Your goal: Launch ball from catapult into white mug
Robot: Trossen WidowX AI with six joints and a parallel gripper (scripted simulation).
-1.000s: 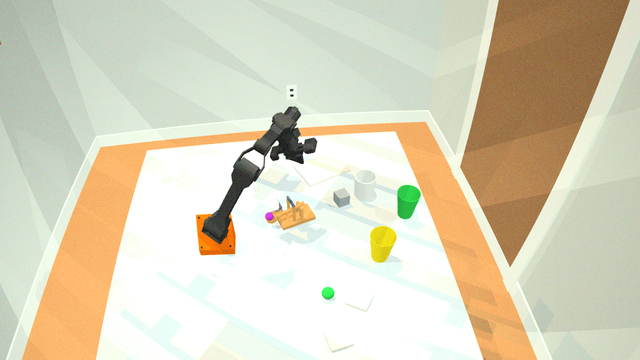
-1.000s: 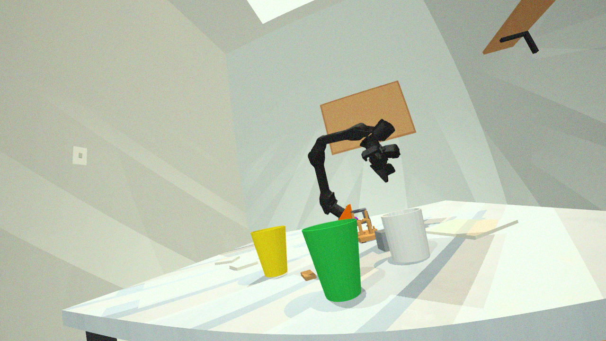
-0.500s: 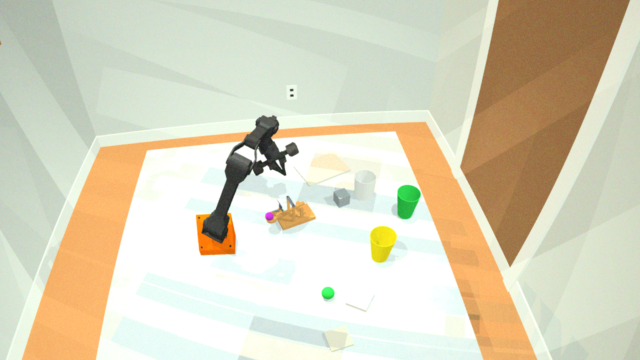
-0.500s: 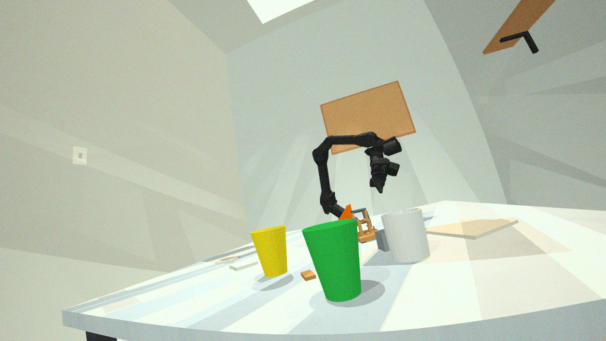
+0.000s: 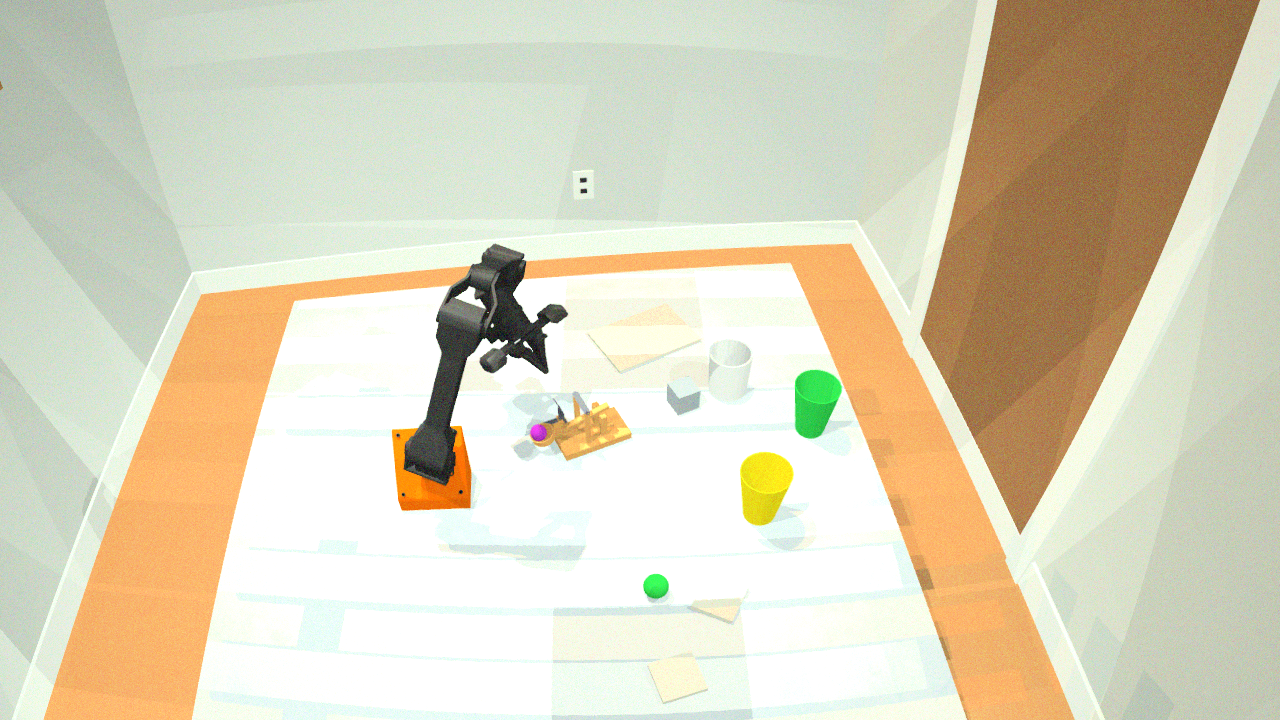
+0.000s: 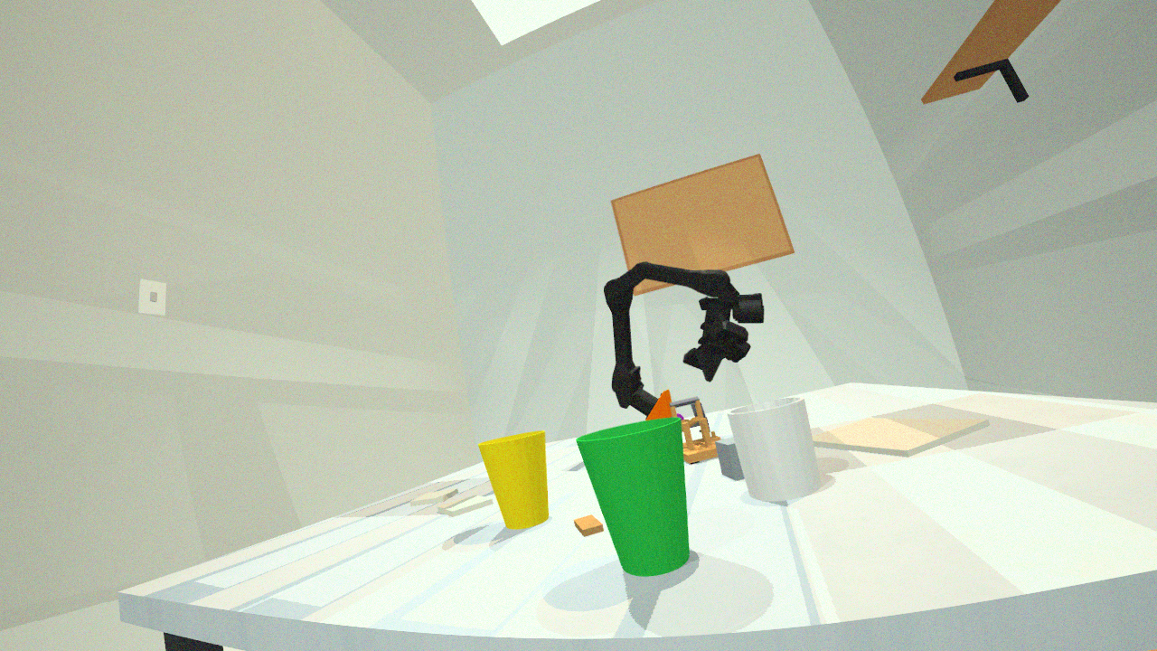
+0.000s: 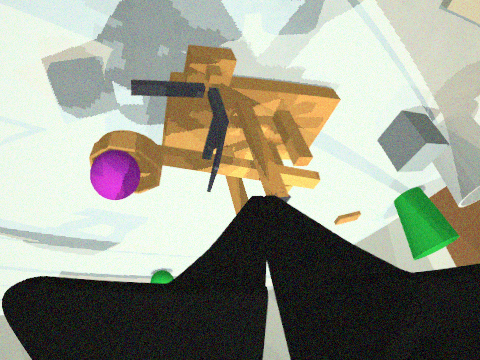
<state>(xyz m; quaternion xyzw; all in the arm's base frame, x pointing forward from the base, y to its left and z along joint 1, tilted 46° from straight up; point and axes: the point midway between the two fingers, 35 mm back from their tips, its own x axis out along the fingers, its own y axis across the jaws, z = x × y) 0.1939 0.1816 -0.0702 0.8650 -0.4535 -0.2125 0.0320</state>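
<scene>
Right now the purple ball is 90 mm to the right of my gripper tip, 70 mm below it and 20 mm behind it. From my gripper tip the other things lie so: green ball (420 mm to the right, 170 mm ahead, 110 mm below); white mug (370 mm ahead, 100 mm below, 70 mm to the left); grey cube (270 mm ahead, 110 mm below, 30 mm to the left).
</scene>
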